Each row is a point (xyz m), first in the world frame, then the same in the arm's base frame.
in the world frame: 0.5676 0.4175 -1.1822
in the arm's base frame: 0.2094 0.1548 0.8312
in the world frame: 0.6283 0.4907 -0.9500
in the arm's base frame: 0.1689 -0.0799 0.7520
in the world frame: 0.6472 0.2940 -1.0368
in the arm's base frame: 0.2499 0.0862 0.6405
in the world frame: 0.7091 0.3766 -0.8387
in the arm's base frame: 0.2214 -0.1292 0.5885
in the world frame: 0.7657 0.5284 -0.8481
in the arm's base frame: 0.2518 -0.2291 0.7127
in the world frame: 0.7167 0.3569 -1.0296
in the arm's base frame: 0.3008 0.0187 0.6818
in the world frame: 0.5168 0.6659 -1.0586
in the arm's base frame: 0.0773 -0.0547 0.9663
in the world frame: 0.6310 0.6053 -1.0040
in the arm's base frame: 0.1722 -0.1053 0.8761
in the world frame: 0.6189 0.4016 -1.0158
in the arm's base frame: 0.1987 0.0217 0.7182
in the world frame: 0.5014 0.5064 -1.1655
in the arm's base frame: 0.1280 0.1187 0.8994
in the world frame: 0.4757 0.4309 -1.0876
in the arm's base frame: 0.0886 0.1137 0.7952
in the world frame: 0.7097 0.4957 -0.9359
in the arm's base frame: 0.2377 -0.1247 0.7413
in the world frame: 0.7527 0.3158 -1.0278
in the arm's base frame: 0.3399 0.0263 0.6444
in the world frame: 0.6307 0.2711 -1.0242
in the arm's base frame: 0.2340 0.0961 0.6160
